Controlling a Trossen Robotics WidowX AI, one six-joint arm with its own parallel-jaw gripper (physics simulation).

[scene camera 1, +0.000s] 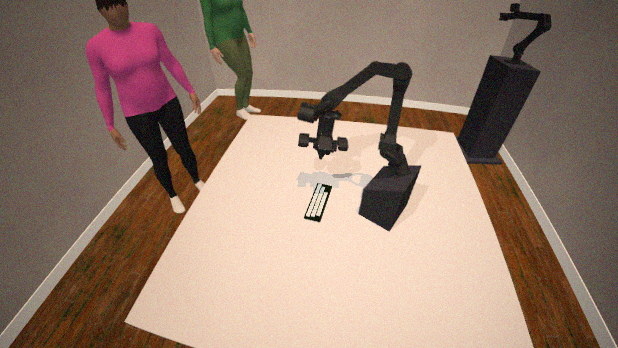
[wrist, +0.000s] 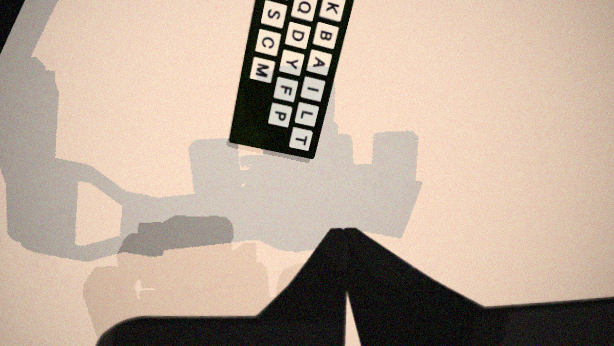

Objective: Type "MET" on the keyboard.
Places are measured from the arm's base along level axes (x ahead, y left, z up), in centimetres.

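Where they show: gripper, between the fingertips: [scene camera 1: 320, 158] [wrist: 342, 240]; arm's base, origin of its link: [scene camera 1: 400, 172].
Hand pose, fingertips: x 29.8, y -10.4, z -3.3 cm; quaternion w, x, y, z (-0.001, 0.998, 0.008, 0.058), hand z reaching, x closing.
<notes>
Things, the pixels of their top centre, and the offset from my fingertips. Level surfaces: height alone.
- black keyboard, centre of its top: [wrist: 302, 14] [scene camera 1: 318, 199] dz -14.7, dx +0.4, dy +8.9 cm
- M key, centre of its top: [wrist: 262, 70] dz -14.7, dx -2.5, dy +5.2 cm
- T key, centre of its top: [wrist: 300, 139] dz -14.7, dx +0.1, dy +0.2 cm
- pale mat, height of its surface: dz -16.5 cm
The black keyboard [scene camera 1: 306, 218] [wrist: 252, 112] with white keys lies flat on the pale mat. In the wrist view the M key [wrist: 262, 70] ends the left row and the T key [wrist: 301, 139] is at the keyboard's near end. The E key does not show in the wrist view; in the scene view the letters are too small to read. My gripper [scene camera 1: 321, 156] [wrist: 342, 240] is shut and empty, its fingertips together. It hangs well above the mat, off the keyboard's T end, and touches no key.
The pale mat [scene camera 1: 250, 280] spreads under the arm, whose dark base block [scene camera 1: 387, 200] stands right of the keyboard. A person in pink [scene camera 1: 135, 70] stands at the left and a person in green [scene camera 1: 227, 22] behind. A dark pedestal [scene camera 1: 500, 110] with a second arm [scene camera 1: 534, 37] stands at the back right.
</notes>
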